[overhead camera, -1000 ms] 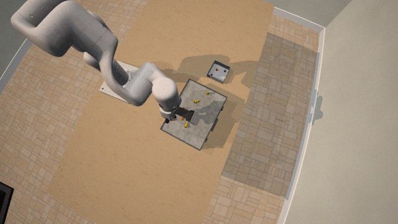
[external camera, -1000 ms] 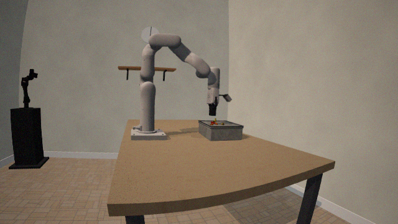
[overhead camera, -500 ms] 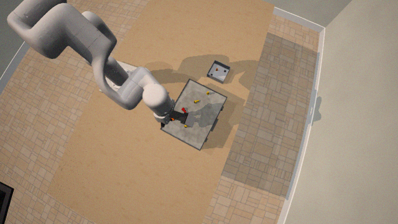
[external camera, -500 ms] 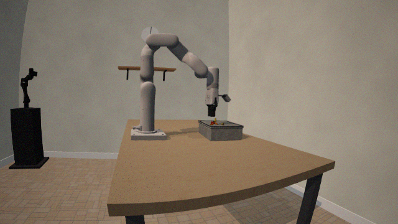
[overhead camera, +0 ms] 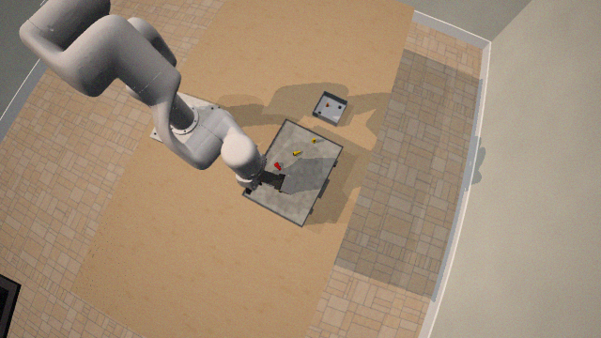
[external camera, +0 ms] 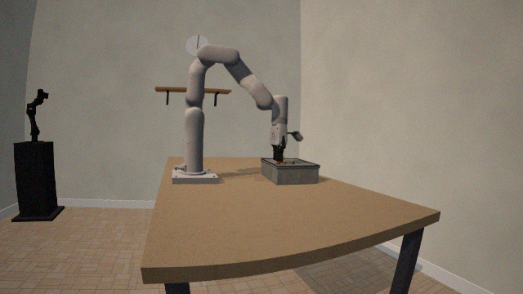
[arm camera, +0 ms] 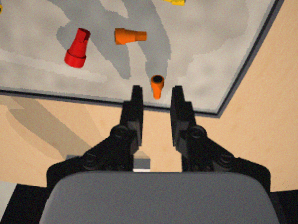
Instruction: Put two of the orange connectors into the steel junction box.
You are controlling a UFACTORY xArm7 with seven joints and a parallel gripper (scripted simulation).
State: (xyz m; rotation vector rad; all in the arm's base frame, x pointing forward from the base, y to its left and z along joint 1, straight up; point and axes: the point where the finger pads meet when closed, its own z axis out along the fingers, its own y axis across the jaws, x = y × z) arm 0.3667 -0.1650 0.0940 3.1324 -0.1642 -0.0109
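The junction box floor lies 34 cm to the left of my hand, 17 cm ahead of it and 12 cm below it. From my hand the other things lie so: tool case: 10 cm ahead, 6 cm below, 5 cm to the left; then red connector: 6 cm to the left, 5 cm ahead, 3 cm below.
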